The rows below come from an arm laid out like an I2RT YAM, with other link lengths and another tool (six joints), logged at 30 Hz.
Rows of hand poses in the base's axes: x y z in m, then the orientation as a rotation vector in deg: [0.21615 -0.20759 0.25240 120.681 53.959 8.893]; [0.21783 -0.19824 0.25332 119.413 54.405 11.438]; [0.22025 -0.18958 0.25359 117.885 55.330 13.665]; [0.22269 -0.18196 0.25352 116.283 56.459 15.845]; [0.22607 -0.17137 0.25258 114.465 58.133 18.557]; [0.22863 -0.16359 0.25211 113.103 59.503 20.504]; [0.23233 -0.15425 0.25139 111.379 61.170 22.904]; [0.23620 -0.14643 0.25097 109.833 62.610 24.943]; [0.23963 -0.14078 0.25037 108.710 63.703 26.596]
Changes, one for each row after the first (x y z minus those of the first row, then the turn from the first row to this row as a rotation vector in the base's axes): [0.00168 0.00935 0.00092 -0.153 -1.818 1.449]; [0.00410 0.01801 0.00119 -0.510 -3.295 3.200]; [0.00654 0.02563 0.00112 -0.866 -4.666 5.108]; [0.00992 0.03622 0.00018 -1.043 -6.178 7.632]; [0.01248 0.04400 -0.00029 -1.141 -7.191 9.584]; [0.01618 0.05334 -0.00101 -1.257 -8.445 11.999]; [0.02005 0.06116 -0.00143 -1.376 -9.509 14.102]; [0.02348 0.06681 -0.00203 -1.352 -10.355 15.723]
